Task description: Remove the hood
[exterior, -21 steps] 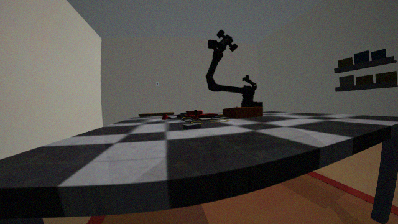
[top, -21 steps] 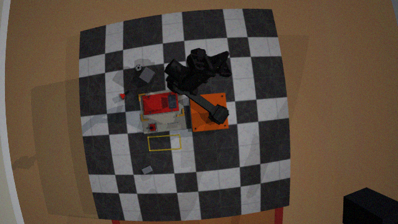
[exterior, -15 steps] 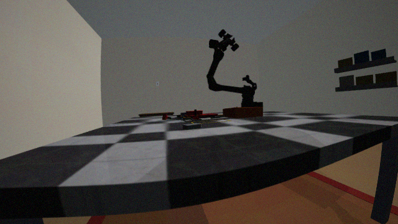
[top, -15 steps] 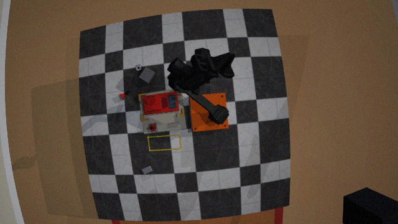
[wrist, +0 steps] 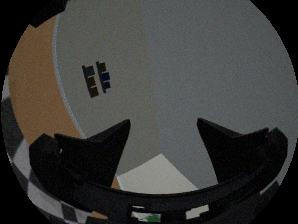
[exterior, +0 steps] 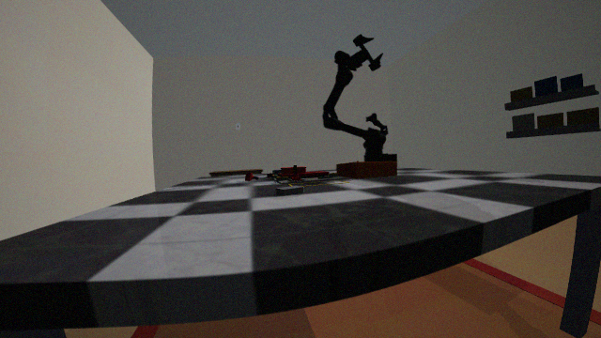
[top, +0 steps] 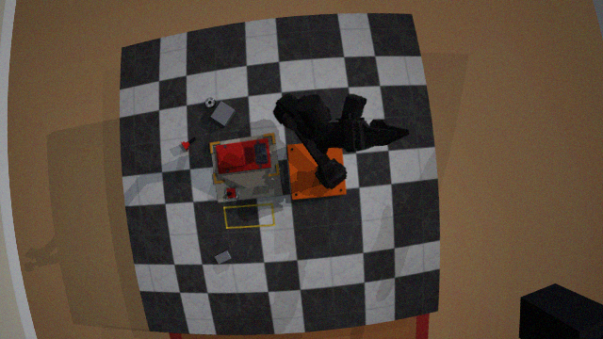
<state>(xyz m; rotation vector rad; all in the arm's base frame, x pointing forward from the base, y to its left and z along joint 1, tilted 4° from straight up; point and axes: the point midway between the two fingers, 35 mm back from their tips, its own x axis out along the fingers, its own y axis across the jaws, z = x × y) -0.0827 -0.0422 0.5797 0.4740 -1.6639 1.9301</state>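
The red hood panel lies 46 cm ahead of my gripper tip, 4 cm to the right of it and 61 cm below it. Round my gripper tip: white wheel: 52 cm ahead, 27 cm to the right, 64 cm below.
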